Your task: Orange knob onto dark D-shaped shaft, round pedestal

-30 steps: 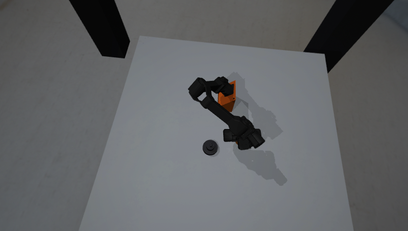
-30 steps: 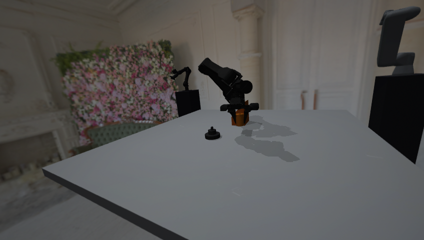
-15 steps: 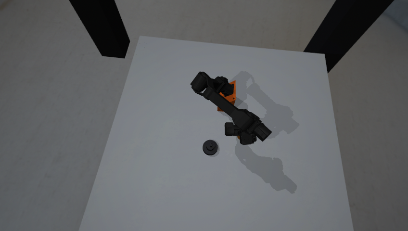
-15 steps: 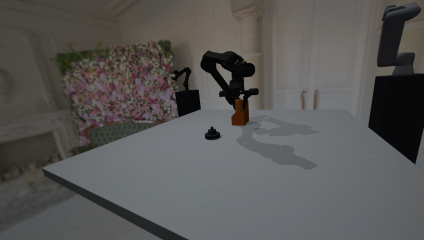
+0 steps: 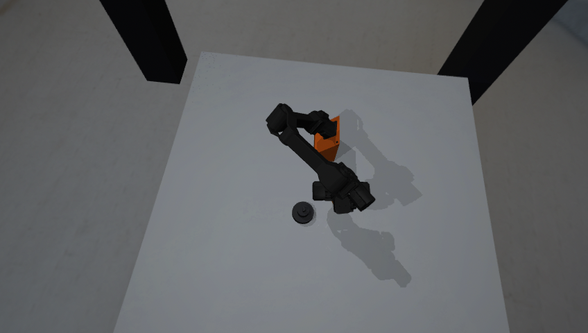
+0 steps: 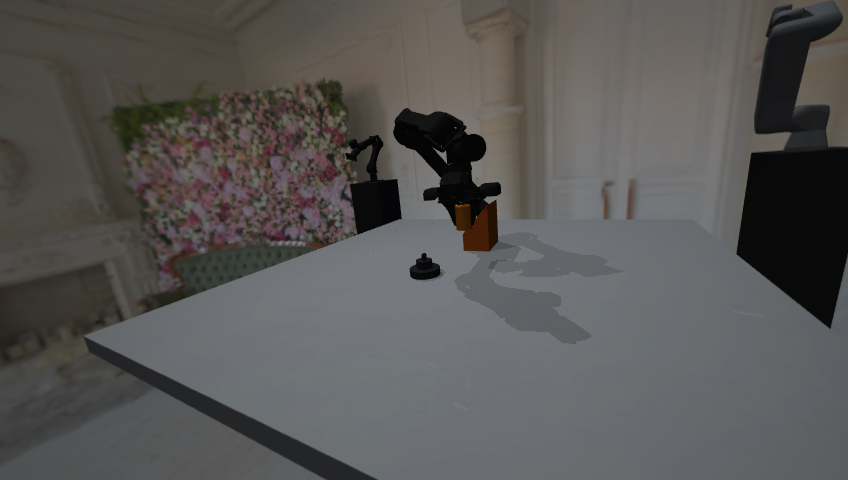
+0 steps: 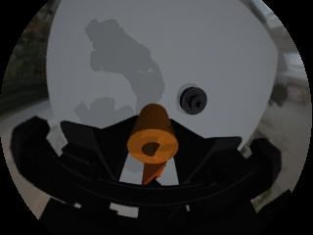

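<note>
My gripper tip is now 11 cm to the left of the dark round pedestal, 10 cm above it and 2 cm short of it. The rest, counted from my gripper tip: orange knob 2 cm above.
</note>
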